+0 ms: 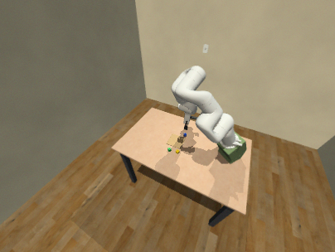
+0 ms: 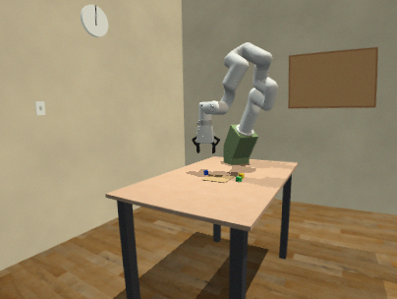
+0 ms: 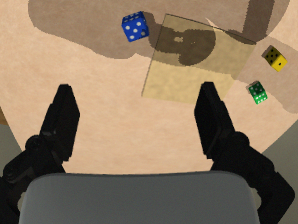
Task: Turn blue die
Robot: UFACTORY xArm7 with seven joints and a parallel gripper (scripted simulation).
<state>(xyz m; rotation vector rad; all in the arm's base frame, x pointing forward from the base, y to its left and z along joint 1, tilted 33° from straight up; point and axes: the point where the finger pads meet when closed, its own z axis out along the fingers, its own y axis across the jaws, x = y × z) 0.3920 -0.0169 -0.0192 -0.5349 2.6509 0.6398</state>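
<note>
Right now my hand is 13 cm above the blue die. Also, from my hand: tan mat: 14 cm below, 11 cm to the left, 2 cm ahead; yellow die: 21 cm to the left, 13 cm below, 7 cm behind; green die: 23 cm to the left, 13 cm below.
</note>
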